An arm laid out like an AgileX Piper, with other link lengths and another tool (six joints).
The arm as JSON. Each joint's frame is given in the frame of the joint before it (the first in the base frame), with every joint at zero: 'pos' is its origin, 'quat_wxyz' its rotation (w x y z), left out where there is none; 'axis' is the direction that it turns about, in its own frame. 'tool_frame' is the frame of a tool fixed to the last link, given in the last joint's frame.
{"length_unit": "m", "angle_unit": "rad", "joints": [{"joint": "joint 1", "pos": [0.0, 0.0, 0.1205], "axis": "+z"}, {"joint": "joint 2", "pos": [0.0, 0.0, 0.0], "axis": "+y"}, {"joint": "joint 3", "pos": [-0.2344, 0.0, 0.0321], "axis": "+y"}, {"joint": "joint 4", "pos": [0.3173, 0.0, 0.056], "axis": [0.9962, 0.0, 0.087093]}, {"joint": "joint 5", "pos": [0.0, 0.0, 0.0], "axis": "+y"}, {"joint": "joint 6", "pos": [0.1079, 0.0, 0.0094], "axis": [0.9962, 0.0, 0.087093]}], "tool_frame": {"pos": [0.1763, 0.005, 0.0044], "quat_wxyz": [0.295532, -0.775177, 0.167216, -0.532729]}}
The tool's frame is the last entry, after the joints.
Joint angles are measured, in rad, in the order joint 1, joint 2, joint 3, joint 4, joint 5, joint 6. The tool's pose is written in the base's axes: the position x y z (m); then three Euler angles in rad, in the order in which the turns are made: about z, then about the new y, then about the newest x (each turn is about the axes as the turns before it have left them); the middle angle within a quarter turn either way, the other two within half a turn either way. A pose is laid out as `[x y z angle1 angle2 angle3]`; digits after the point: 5 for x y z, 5 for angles.
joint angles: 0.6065, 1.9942, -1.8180, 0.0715, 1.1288, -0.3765
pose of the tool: [0.42839 0.32073 0.05027 0.32341 0.13628 -2.96417]
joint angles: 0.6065, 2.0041, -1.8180, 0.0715, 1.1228, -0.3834
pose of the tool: [0.42921 0.32114 0.04548 0.32899 0.13895 -2.96749]
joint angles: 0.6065, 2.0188, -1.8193, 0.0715, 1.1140, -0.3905
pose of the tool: [0.43061 0.32192 0.03887 0.33453 0.14228 -2.97104]
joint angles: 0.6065, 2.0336, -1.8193, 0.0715, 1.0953, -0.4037
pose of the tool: [0.43392 0.32383 0.03246 0.34513 0.13653 -2.97431]
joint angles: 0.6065, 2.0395, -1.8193, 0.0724, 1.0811, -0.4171
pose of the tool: [0.43668 0.32568 0.03049 0.35636 0.12673 -2.97577]
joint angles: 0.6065, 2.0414, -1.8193, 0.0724, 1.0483, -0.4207
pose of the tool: [0.44400 0.33033 0.03246 0.35804 0.09625 -2.96965]
